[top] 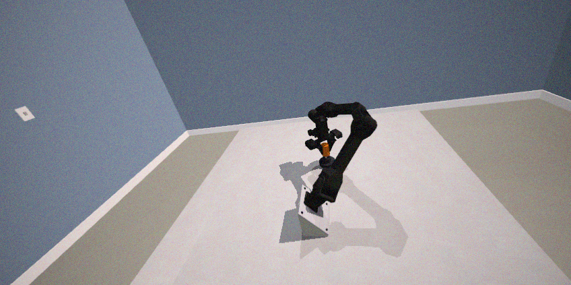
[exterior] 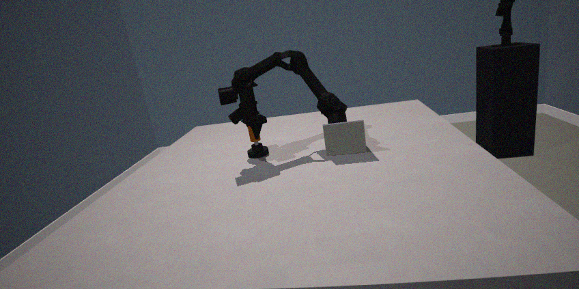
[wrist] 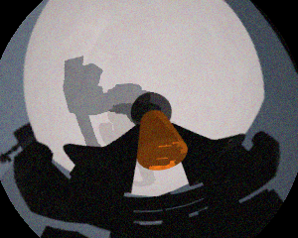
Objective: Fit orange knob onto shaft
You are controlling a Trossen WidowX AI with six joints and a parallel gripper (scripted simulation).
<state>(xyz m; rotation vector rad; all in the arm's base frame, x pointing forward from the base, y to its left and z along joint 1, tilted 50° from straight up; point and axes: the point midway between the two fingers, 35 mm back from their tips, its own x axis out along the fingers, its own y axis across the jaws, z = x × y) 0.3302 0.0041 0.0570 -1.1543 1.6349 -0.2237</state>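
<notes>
Now: the orange knob 3 cm above my gripper tip. Round my gripper tip: round pedestal 4 cm below.
</notes>
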